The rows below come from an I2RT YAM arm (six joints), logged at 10 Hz.
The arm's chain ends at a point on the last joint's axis. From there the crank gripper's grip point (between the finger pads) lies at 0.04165 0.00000 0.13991 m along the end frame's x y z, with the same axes.
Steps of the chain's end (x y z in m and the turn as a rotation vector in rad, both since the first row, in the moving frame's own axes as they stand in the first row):
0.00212 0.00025 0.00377 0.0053 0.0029 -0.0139
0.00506 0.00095 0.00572 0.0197 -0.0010 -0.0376
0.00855 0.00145 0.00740 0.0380 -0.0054 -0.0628
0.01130 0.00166 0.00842 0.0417 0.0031 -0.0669
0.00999 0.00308 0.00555 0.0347 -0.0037 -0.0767
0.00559 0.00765 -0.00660 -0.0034 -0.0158 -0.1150
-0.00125 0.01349 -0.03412 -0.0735 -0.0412 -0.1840
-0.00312 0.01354 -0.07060 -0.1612 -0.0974 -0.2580
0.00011 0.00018 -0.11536 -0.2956 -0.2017 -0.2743
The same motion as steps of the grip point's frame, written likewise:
0.00252 -0.00107 0.00365 0.0053 0.0029 -0.0139
0.00484 -0.00337 0.00572 0.0197 -0.0010 -0.0376
0.00755 -0.00646 0.00747 0.0380 -0.0054 -0.0628
0.01144 -0.00696 0.00811 0.0417 0.0031 -0.0669
0.00916 -0.00494 0.00556 0.0347 -0.0037 -0.0767
0.00313 0.00347 -0.00595 -0.0034 -0.0158 -0.1150
-0.00677 0.01668 -0.03263 -0.0735 -0.0412 -0.1840
-0.01520 0.02722 -0.06821 -0.1612 -0.0974 -0.2580
-0.02396 0.03413 -0.11439 -0.2956 -0.2017 -0.2743

